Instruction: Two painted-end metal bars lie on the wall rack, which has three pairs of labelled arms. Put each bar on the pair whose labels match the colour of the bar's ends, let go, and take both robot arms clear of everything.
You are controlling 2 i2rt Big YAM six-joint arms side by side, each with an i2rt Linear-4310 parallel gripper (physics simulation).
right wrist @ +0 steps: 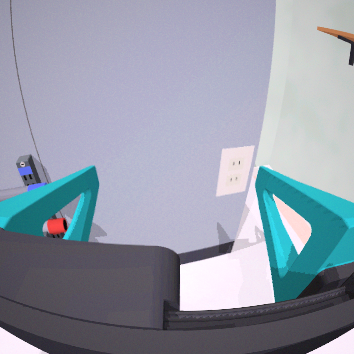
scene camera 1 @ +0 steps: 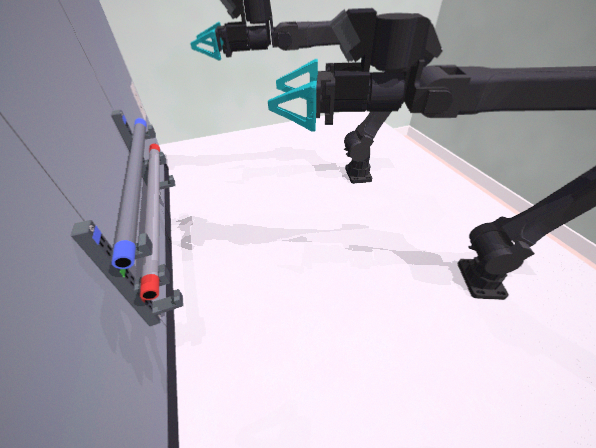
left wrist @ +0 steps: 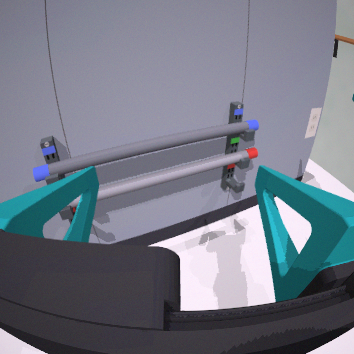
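Seen in the pictures: left gripper, fingertip midpoint: [scene camera 1: 272, 94] [left wrist: 176, 174]; right gripper, fingertip midpoint: [right wrist: 176, 174] [scene camera 1: 194, 42]; left arm's base, origin of the base link: [scene camera 1: 480, 279]; right arm's base, origin of the base link: [scene camera 1: 358, 174].
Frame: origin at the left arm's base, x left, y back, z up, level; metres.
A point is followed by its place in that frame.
Note:
The wall rack [scene camera 1: 106, 263] [left wrist: 234, 105] @(z 0.397, x -0.131, y -0.910 m) [right wrist: 25, 160] @(z 0.399, x -0.150, y -0.917 m) has labels blue, green and red from top to bottom. The thicker blue-ended bar [scene camera 1: 131, 190] @(z 0.365, x 0.110, y -0.770 m) [left wrist: 150, 149] @(z 0.351, x 0.047, y -0.790 m) lies across the top pair, under the blue labels. The thinner red-ended bar [scene camera 1: 154, 215] @(z 0.288, x 0.089, y -0.770 m) [left wrist: 165, 177] @(z 0.283, x 0.022, y -0.795 m) lies on the middle pair, with the green label; its red end also shows in the right wrist view. The bottom pair, by the red labels, holds no bar. My left gripper [scene camera 1: 272, 95] @(z 0.486, x 0.000, y -0.529 m) [left wrist: 176, 174] @(z 0.486, x 0.000, y -0.529 m) and right gripper [scene camera 1: 194, 42] @(z 0.486, x -0.413, y -0.807 m) [right wrist: 177, 170] @(z 0.486, x -0.413, y -0.807 m) are open and empty, out from the wall and above the rack's height.
A white wall outlet [left wrist: 313, 123] @(z 0.296, x -0.485, y -1.087 m) [right wrist: 235, 170] @(z 0.302, x -0.483, y -1.088 m) is on the wall to the right of the rack in the wrist views. An orange-brown object [right wrist: 336, 33] on a dark support shows at the upper right. The pale floor [scene camera 1: 300, 350] @(z 0.000, x 0.218, y -0.478 m) lies below the arms.

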